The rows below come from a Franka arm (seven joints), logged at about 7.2 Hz.
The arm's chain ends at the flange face. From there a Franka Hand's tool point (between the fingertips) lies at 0.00 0.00 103.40 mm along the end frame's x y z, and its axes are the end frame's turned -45 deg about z.
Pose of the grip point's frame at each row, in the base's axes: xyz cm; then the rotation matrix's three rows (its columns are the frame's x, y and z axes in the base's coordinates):
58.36 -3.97 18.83; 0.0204 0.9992 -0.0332; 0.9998 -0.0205 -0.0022; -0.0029 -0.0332 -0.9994
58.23 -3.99 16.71; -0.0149 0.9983 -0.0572; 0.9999 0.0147 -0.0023; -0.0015 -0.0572 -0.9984
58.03 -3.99 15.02; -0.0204 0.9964 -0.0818; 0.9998 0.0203 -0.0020; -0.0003 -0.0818 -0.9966
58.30 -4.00 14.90; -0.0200 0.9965 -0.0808; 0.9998 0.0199 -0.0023; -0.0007 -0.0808 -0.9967
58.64 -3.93 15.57; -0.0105 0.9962 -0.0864; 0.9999 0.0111 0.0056; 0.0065 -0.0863 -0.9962
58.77 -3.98 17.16; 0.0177 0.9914 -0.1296; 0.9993 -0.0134 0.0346; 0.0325 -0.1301 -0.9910
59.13 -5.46 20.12; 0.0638 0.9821 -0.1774; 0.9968 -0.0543 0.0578; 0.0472 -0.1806 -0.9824
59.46 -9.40 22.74; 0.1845 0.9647 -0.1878; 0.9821 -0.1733 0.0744; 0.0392 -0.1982 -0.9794
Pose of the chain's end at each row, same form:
58.70 -3.95 29.16; 0.7210 0.6921 -0.0332; 0.6925 -0.7215 -0.0022; -0.0255 -0.0214 -0.9994
58.82 -3.97 27.03; 0.6954 0.7164 -0.0572; 0.7174 -0.6966 -0.0023; -0.0415 -0.0394 -0.9984
58.88 -3.97 25.32; 0.6901 0.7190 -0.0818; 0.7213 -0.6926 -0.0020; -0.0581 -0.0576 -0.9966
59.14 -3.98 25.21; 0.6905 0.7188 -0.0808; 0.7210 -0.6929 -0.0023; -0.0576 -0.0566 -0.9967
59.53 -3.99 25.87; 0.6970 0.7118 -0.0864; 0.7149 -0.6992 0.0056; -0.0564 -0.0656 -0.9962
60.11 -4.34 27.41; 0.7135 0.6885 -0.1296; 0.6971 -0.7161 0.0346; -0.0690 -0.1150 -0.9910
60.96 -6.06 30.28; 0.7396 0.6493 -0.1774; 0.6664 -0.7432 0.0578; -0.0943 -0.1611 -0.9824
61.40 -10.17 32.87; 0.8126 0.5517 -0.1878; 0.5719 -0.8170 0.0744; -0.1124 -0.1679 -0.9794

